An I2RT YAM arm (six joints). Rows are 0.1 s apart.
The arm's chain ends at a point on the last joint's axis. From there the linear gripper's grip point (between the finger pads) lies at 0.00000 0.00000 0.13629 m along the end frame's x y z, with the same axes.
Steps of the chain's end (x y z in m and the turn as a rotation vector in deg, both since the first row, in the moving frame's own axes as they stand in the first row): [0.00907 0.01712 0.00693 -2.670 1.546 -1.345]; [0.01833 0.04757 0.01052 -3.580 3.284 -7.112]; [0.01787 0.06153 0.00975 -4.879 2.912 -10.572]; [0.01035 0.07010 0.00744 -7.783 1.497 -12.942]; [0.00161 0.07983 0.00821 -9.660 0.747 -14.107]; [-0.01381 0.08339 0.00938 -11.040 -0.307 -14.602]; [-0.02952 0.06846 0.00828 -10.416 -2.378 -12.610]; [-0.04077 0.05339 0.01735 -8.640 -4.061 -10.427]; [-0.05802 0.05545 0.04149 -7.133 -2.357 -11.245]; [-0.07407 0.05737 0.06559 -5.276 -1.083 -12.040]
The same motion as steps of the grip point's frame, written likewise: [0.01282 0.02342 0.00673 -2.670 1.546 -1.345]; [0.02664 0.05557 0.01003 -3.580 3.284 -7.112]; [0.02581 0.07241 0.00908 -4.879 2.912 -10.572]; [0.01595 0.08800 0.00614 -7.783 1.497 -12.942]; [0.00617 0.10225 0.00628 -9.660 0.747 -14.107]; [-0.01121 0.10930 0.00687 -11.040 -0.307 -14.602]; [-0.03239 0.09351 0.00593 -10.416 -2.378 -12.610]; [-0.04847 0.07461 0.01547 -8.640 -4.061 -10.427]; [-0.06192 0.07281 0.04032 -7.133 -2.357 -11.245]; [-0.07531 0.07008 0.06499 -5.276 -1.083 -12.040]
